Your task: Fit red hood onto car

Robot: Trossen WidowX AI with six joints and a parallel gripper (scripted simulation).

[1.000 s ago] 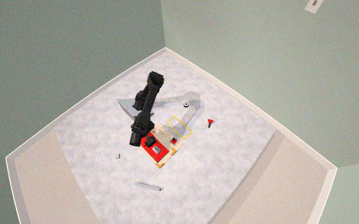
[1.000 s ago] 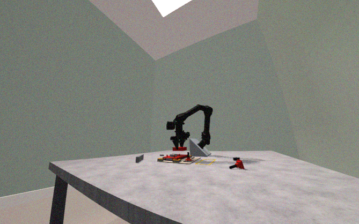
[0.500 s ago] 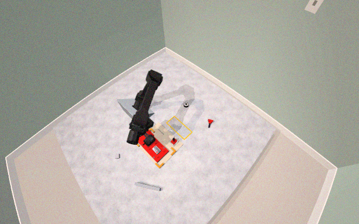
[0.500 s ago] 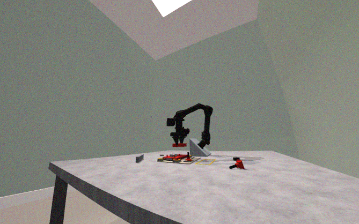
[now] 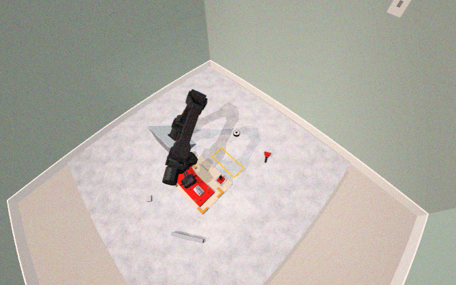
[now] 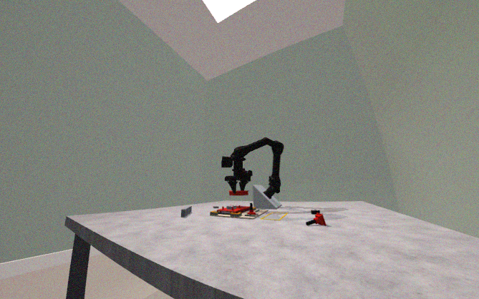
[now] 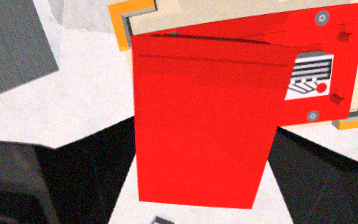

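My gripper tip is 9 cm short of the engine block and 8 cm above it. From my gripper tip the other things lie so: small ring 41 cm to the left, 9 cm below, 1 cm ahead; then red hood 1 cm above.
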